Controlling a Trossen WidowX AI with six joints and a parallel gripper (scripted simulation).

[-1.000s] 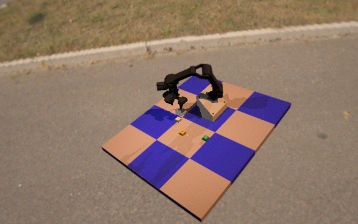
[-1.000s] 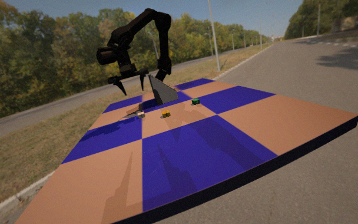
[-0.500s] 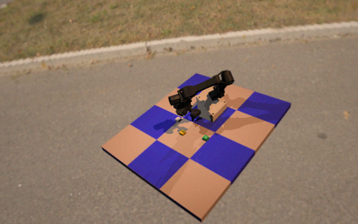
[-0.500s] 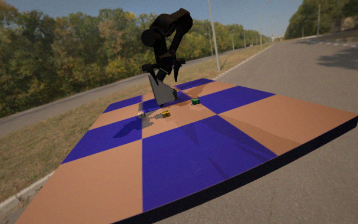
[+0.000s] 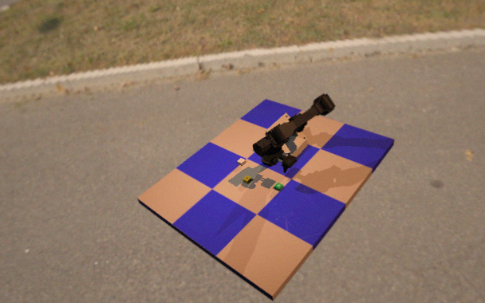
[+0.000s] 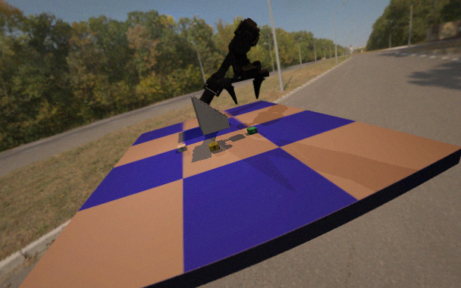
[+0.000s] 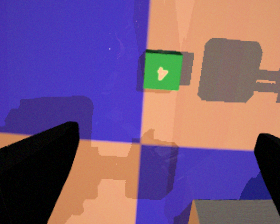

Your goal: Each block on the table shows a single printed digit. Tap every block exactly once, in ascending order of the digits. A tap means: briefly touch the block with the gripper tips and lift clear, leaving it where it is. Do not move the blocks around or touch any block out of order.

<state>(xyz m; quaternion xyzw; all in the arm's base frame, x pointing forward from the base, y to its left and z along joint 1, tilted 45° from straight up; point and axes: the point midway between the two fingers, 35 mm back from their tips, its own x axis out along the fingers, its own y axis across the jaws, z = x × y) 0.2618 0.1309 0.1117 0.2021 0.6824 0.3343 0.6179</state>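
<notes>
Now: the white block 290 mm to the right of my gripper tip and 120 mm below it. Round my gripper tip: green block (120 mm below); then orange block (70 mm ahead, 160 mm to the right, 120 mm below).
</notes>
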